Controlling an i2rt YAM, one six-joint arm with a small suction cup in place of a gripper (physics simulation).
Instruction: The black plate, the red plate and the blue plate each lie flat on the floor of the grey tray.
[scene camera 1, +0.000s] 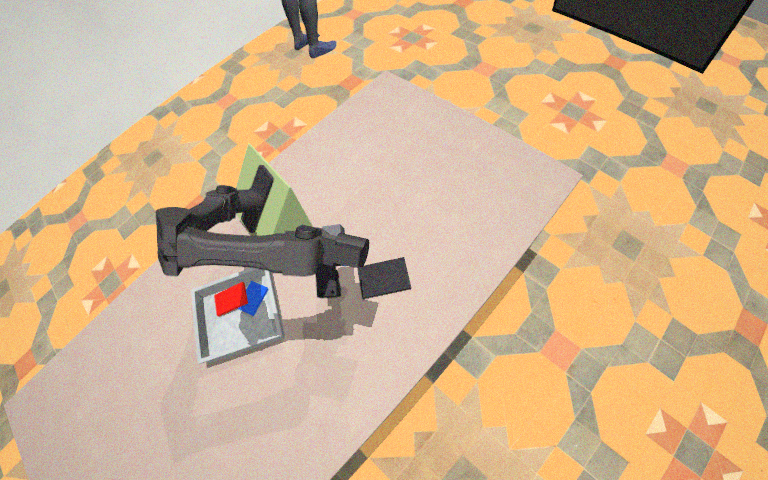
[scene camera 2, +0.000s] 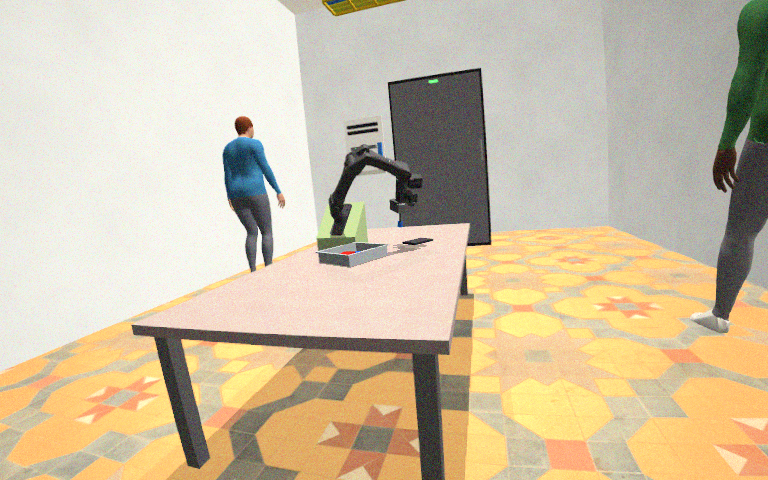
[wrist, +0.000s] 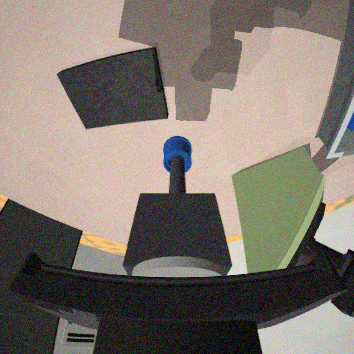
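Where they show: hand at its tool point: (scene camera 2: 400, 226) (wrist: 176, 148); arm's base at its link origin: (scene camera 1: 257, 199) (scene camera 2: 341, 219) (wrist: 298, 249).
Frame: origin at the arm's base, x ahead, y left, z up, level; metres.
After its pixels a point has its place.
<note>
The black plate (scene camera 1: 385, 277) @[x 0.369, y 0.150, z -0.145 m] (scene camera 2: 417, 241) @[x 0.374, y 0.110, z -0.145 m] (wrist: 115, 90) @[x 0.365, y 0.138, z -0.145 m] lies flat on the table, outside the tray. The red plate (scene camera 1: 230, 299) @[x 0.125, y -0.238, z -0.136 m] (scene camera 2: 347, 253) @[x 0.145, y -0.227, z -0.134 m] is inside the grey tray (scene camera 1: 200, 328) @[x 0.152, y -0.350, z -0.119 m] (scene camera 2: 365, 258) @[x 0.271, y -0.300, z -0.140 m] (wrist: 332, 85) @[x 0.211, y -0.129, z -0.154 m], and its edge overlaps the blue plate (scene camera 1: 254, 297) @[x 0.166, y -0.177, z -0.143 m] (wrist: 351, 121) @[x 0.135, y -0.157, z -0.143 m]. The blue plate is in the tray, partly covered by the red one; whether the red plate is tilted is hard to tell. My suction cup (scene camera 2: 399, 224) (wrist: 177, 150) is off and empty, open. It hangs above the table near the black plate. The arm hides it in scene camera 1.
A green wedge-shaped block (scene camera 1: 283, 209) @[x 0.103, y 0.039, z 0.025 m] (scene camera 2: 353, 220) @[x 0.073, y -0.004, z -0.007 m] (wrist: 275, 210) @[x 0.104, y 0.021, z -0.051 m] stands at the arm's base, beside the tray. The arm's shadow falls across the table (scene camera 1: 430, 169) @[x 0.169, y 0.504, z -0.156 m] (scene camera 2: 294, 305) @[x 0.299, y -0.830, z -0.156 m] and part of the tray floor. People stand away from the table.
</note>
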